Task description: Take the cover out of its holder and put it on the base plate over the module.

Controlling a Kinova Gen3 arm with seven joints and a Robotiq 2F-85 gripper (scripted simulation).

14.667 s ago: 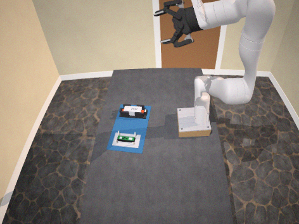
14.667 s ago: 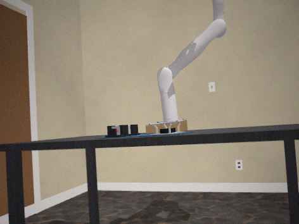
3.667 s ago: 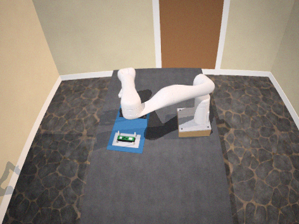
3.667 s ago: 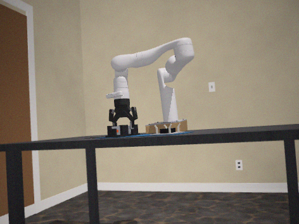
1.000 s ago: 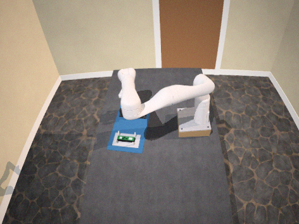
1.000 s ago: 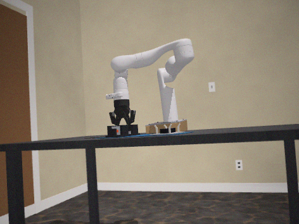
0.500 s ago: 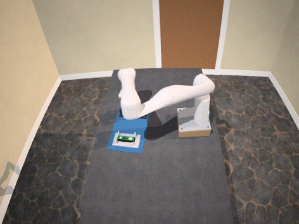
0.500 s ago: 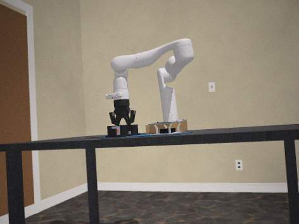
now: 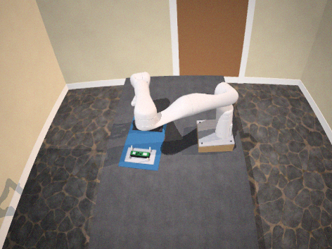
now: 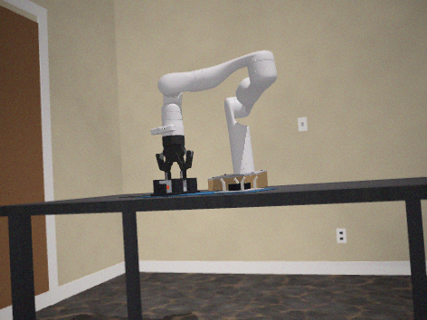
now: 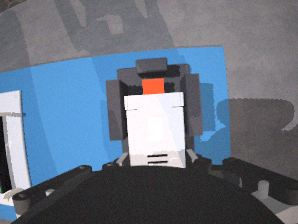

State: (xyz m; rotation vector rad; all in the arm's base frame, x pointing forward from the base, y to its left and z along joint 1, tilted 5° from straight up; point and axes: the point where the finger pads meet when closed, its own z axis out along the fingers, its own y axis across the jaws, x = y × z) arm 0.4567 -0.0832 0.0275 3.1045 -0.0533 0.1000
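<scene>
Right now the white cover is 3 cm below my hand.
</scene>
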